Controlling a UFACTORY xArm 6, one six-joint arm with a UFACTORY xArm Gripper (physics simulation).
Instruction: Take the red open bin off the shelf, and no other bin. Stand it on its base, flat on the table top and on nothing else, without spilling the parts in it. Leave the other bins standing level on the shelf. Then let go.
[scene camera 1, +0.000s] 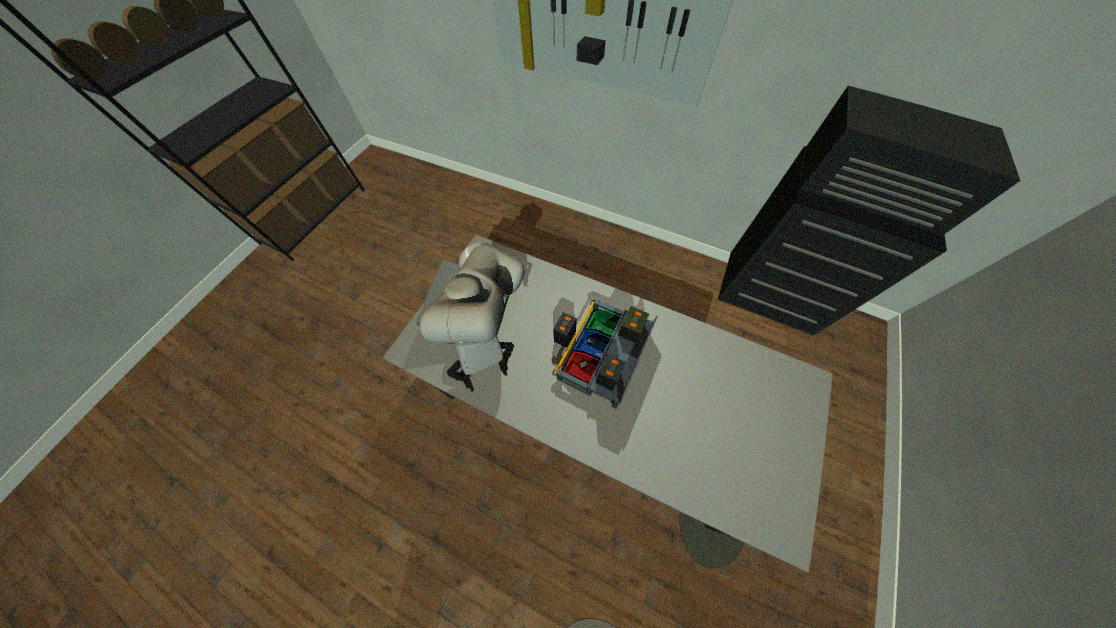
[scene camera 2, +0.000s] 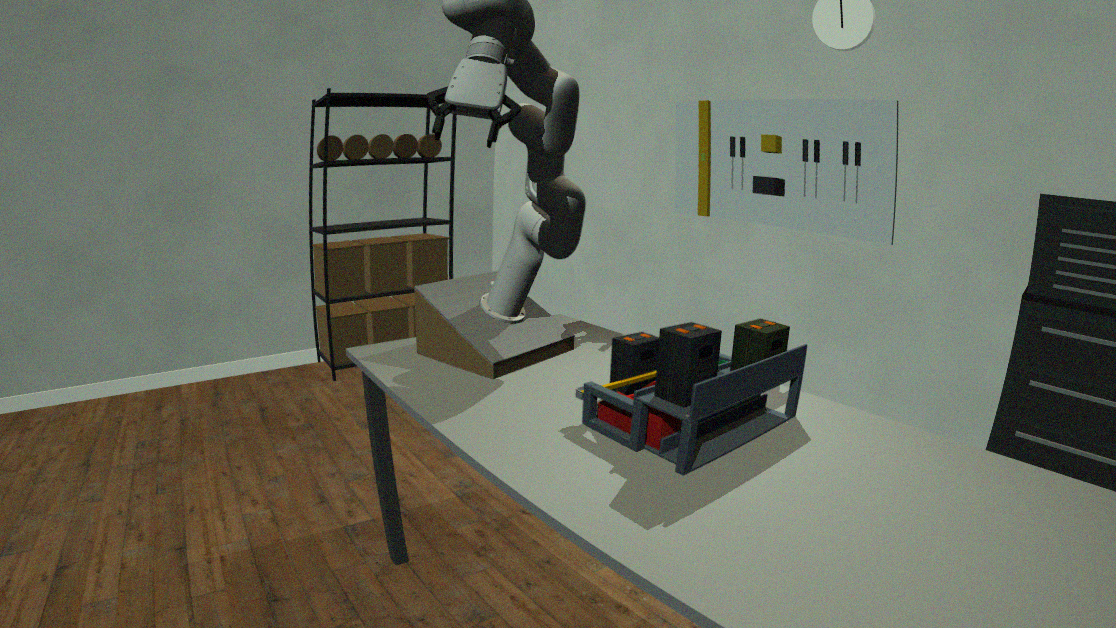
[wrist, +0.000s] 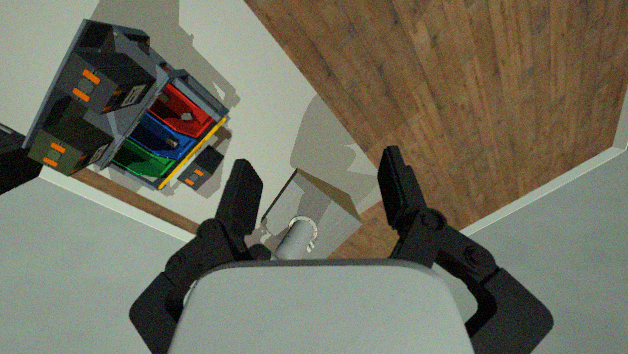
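Pixels of known places: gripper, between the fingertips: (scene camera 1: 487, 379) (scene camera 2: 462, 140) (wrist: 315, 166); arm's base, origin of its link: (scene camera 2: 502, 309) (wrist: 303, 228).
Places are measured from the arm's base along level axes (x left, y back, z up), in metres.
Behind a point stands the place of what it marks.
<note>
The red open bin (scene camera 1: 581, 366) {z -0.090, x 0.077, y -0.564 m} (scene camera 2: 614, 417) (wrist: 182, 113) {z -0.090, x 0.092, y -0.577 m} sits in the grey shelf (scene camera 1: 573, 384) {z -0.097, x -0.003, y -0.583 m} (scene camera 2: 749, 376) {z 0.029, x 0.178, y -0.748 m} (wrist: 202, 95) {z -0.097, x 0.006, y -0.586 m}, at the end nearest the table's long front edge, with a small metal part in it. The blue bin (scene camera 1: 594, 342) (wrist: 161, 138) is beside it, and the green bin (scene camera 1: 604, 319) {z -0.104, x 0.324, y -0.512 m} (wrist: 145, 161) {z -0.096, x 0.332, y -0.526 m} is beyond the blue one. A yellow bar (scene camera 1: 573, 337) {z -0.047, x 0.146, y -0.469 m} (wrist: 192, 153) {z -0.048, x 0.141, y -0.471 m} runs along the bins' open front. My gripper (scene camera 1: 485, 378) {z 0.414, x -0.251, y -0.479 m} (scene camera 2: 465, 139) {z 0.414, x -0.251, y -0.479 m} (wrist: 315, 166) {z 0.414, x -0.251, y -0.479 m} is open and empty, high above the table on the robot-base side of the shelf, apart from all bins.
Two tall dark boxes, one grey (scene camera 1: 610, 370) {z 0.110, x 0.068, y -0.687 m} (scene camera 2: 687, 363) {z 0.066, x 0.046, y -0.726 m} (wrist: 106, 82) {z 0.109, x 0.046, y -0.672 m} and one green (scene camera 1: 636, 320) {z 0.086, x 0.306, y -0.651 m} (scene camera 2: 760, 343) {z 0.061, x 0.266, y -0.683 m} (wrist: 70, 145) {z 0.082, x 0.258, y -0.641 m}, stand on the shelf's upper deck. Another dark box (scene camera 1: 564, 328) {z 0.018, x 0.132, y -0.431 m} (scene camera 2: 633, 356) {z -0.009, x 0.117, y -0.459 m} (wrist: 201, 167) {z 0.016, x 0.109, y -0.433 m} stands before the yellow bar. The robot's sloped base block (scene camera 2: 468, 343) {z -0.043, x -0.138, y -0.140 m} (wrist: 320, 200) {z -0.010, x -0.129, y -0.090 m} is on the table (scene camera 1: 725, 413) {z -0.113, x 0.279, y -1.137 m} (scene camera 2: 897, 531) {z -0.113, x 0.201, y -1.114 m}.
</note>
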